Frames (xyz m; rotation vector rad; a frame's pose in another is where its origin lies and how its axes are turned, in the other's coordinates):
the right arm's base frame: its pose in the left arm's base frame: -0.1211 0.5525 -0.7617 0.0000 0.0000 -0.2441
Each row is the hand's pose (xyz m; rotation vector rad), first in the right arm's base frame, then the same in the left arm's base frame.
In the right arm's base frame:
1: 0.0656 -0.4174 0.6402 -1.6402 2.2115 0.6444
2: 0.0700 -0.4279 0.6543 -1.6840 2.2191 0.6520
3: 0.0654 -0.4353 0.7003 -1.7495 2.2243 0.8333
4: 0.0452 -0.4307 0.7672 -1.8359 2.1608 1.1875
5: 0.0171 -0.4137 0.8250 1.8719 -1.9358 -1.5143
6: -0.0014 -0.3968 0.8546 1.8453 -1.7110 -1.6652
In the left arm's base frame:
1: -0.1583 0.1316 -0.1215 -1.3393 2.3604 0.5768
2: -0.1566 0.1204 -0.1074 -1.3808 2.3724 0.5892
3: -0.1628 0.1143 -0.0614 -1.4376 2.3744 0.7774
4: -0.1813 0.1236 0.0055 -1.5157 2.3022 1.1335
5: -0.2045 0.1469 0.0633 -1.6146 2.1391 1.5057
6: -0.2184 0.1678 0.0929 -1.6808 1.9911 1.7351

